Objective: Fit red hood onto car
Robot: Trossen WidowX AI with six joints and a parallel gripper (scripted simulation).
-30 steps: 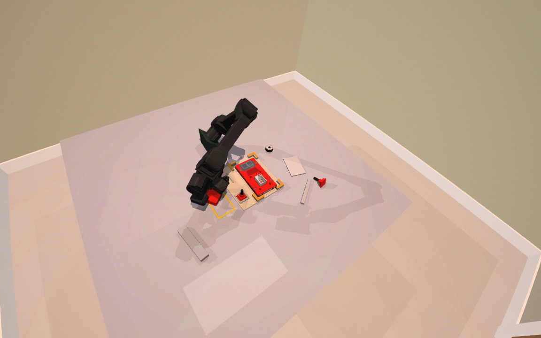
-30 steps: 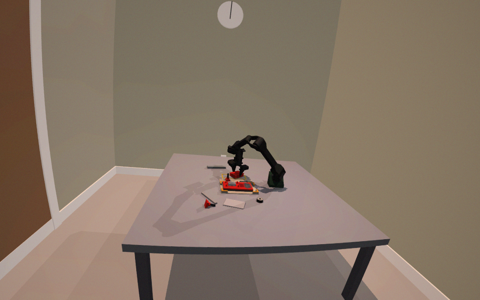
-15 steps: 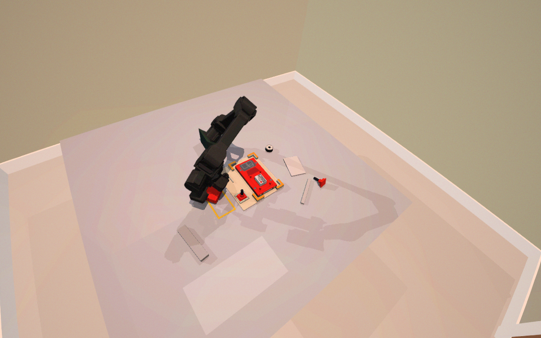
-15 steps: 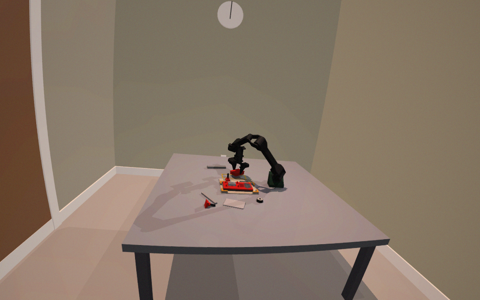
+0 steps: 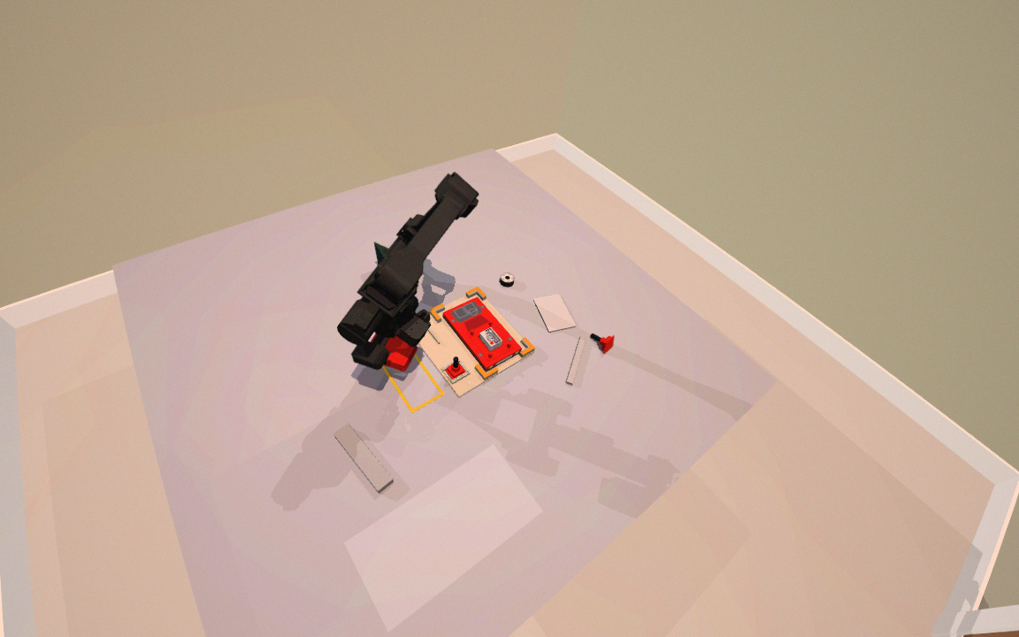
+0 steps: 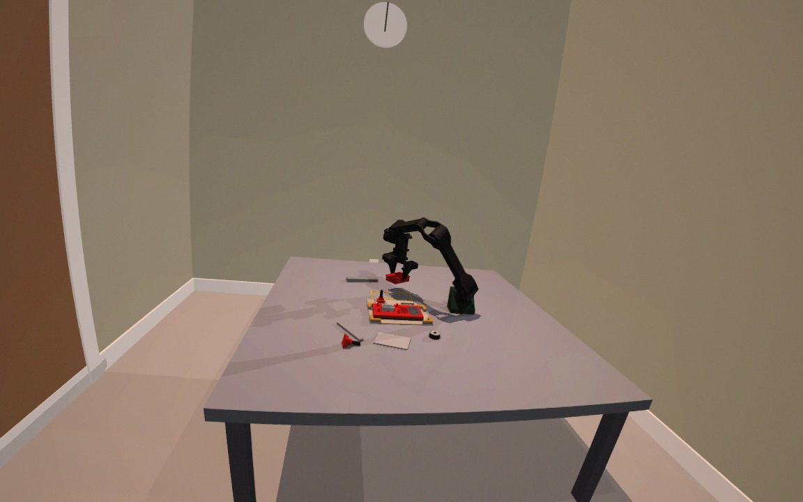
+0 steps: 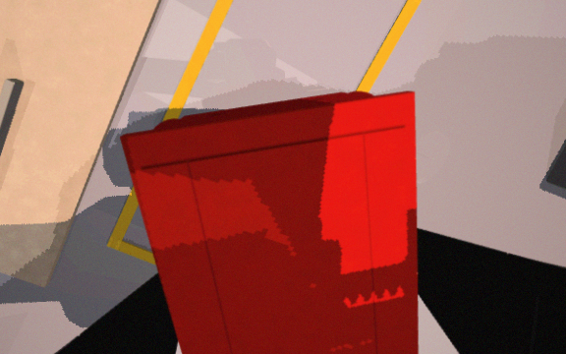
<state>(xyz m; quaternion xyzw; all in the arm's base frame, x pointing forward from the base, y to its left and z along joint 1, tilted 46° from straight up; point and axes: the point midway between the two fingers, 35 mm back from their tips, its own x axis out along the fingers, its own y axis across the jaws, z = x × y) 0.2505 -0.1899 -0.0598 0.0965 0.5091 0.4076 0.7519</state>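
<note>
My gripper tip is now 230 mm to the right of the grey engine block, 90 mm short of it and 60 mm above it. The rest, counted from my gripper tip: long grey block: 170 mm to the right, 140 mm ahead, 70 mm below; red hood: 10 mm above; grey holder: 110 mm to the left, 100 mm ahead, 50 mm below.
</note>
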